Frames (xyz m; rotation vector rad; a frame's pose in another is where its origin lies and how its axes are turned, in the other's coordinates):
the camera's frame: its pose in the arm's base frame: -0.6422 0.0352 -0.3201 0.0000 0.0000 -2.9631
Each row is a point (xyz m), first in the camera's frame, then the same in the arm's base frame.
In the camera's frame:
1: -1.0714 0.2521 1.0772
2: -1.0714 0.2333 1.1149
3: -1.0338 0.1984 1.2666
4: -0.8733 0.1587 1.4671
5: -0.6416 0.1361 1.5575
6: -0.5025 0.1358 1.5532
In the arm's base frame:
1: 0.4569 -0.0227 0.7571
2: 0.4536 -0.0042 0.7948
3: 0.4104 0.0235 0.9465
4: 0.2454 0.0341 1.1470
5: 0.0134 0.0152 1.2374
6: -0.1236 -0.0092 1.2331

